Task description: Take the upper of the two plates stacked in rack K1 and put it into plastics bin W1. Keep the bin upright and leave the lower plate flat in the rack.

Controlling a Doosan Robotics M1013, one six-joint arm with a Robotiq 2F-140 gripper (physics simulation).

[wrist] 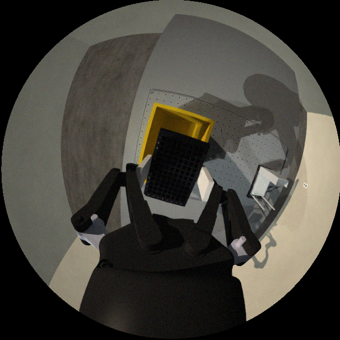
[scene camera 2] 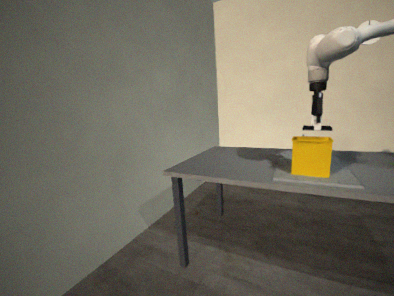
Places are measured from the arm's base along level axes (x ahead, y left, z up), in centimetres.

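Pixels of known places: gripper, fingertip midpoint: (scene camera 2: pixel 315 129).
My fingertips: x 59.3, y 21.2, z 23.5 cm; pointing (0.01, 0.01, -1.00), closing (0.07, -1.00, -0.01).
Observation:
Ahead of a thing's pixels: the offset from my fingertips to its top centre. "*": to the spot under its first point. Level surfaces: height alone.
My gripper (scene camera 2: pixel 317 125) (wrist: pixel 174 167) is shut on a black gridded plate @(* dy +4.3, dx -4.2, dz +0.8 cm) (scene camera 2: pixel 326 128) (wrist: pixel 176 165), with a pale finger pad at each of two opposite sides. The plate is held level, a little above the rim of the yellow bin W1 @(dy +1.2, dx +1.8, dz -4.6 cm) (scene camera 2: pixel 312 157) (wrist: pixel 171 121). In the wrist view the plate overlaps the bin's opening and hides its lower part. The bin stands upright. At the right of the wrist view is the rack K1 (wrist: pixel 273 176), small and pale, with a light plate (wrist: pixel 260 188) that appears to lie flat in it.
The bin stands on a perforated board @(dz -22.6 cm) (scene camera 2: pixel 350 179) (wrist: pixel 220 112) on the grey table @(dz -23.9 cm) (scene camera 2: pixel 240 162) (wrist: pixel 225 55). The table's front edge runs close to the bin. The rack stands apart from the bin, towards the beige wall (scene camera 2: pixel 265 75). Arm shadows fall across the board and table.

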